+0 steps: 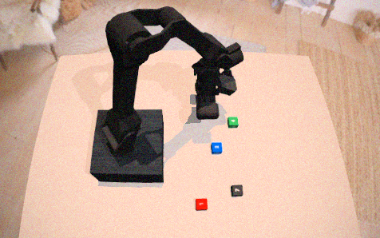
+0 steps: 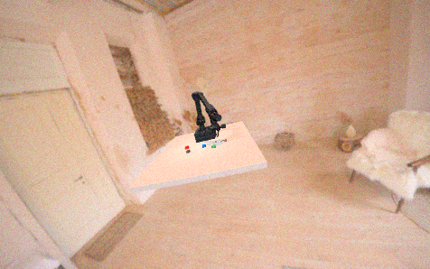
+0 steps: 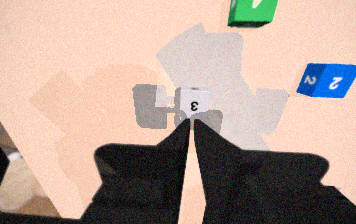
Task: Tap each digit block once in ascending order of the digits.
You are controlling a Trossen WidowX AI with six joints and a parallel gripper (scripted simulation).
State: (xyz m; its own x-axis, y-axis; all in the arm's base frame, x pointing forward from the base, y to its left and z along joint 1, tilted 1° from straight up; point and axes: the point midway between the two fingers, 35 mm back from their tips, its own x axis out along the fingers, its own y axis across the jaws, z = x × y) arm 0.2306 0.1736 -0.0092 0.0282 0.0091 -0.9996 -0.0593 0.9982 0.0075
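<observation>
Now: gripper tip 4 cm above the white block and 1 cm short of it. The rest, counted from my gripper tip: blue block 14 cm to the right, 5 cm ahead, 4 cm below; green block 10 cm ahead, 4 cm to the right, 4 cm below; dark grey block 27 cm to the right, 10 cm ahead, 4 cm below.
</observation>
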